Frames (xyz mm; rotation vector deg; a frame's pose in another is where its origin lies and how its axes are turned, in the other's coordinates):
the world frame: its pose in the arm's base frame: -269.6 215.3 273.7 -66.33 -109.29 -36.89
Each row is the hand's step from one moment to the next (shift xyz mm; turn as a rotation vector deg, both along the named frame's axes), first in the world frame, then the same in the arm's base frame.
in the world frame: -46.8 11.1 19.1 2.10 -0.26 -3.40
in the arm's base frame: 15.3 -3.5 -49.3 0.46 -1.64 3.63
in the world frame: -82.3 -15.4 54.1 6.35 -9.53 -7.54
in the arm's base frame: -11.8 -6.6 -98.8 -7.41 -6.86 9.28
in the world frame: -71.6 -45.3 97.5 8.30 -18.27 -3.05
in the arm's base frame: -57.3 17.5 -114.4 -17.36 -6.51 8.25
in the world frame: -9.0 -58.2 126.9 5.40 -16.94 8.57
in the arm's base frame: -96.2 64.1 -78.8 -19.68 1.37 -0.57
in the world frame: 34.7 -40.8 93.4 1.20 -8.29 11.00
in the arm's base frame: -79.9 68.2 -23.6 -11.75 5.05 -5.25
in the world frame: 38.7 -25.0 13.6 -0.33 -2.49 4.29
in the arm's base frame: -37.5 17.7 24.2 -3.71 1.92 -2.70
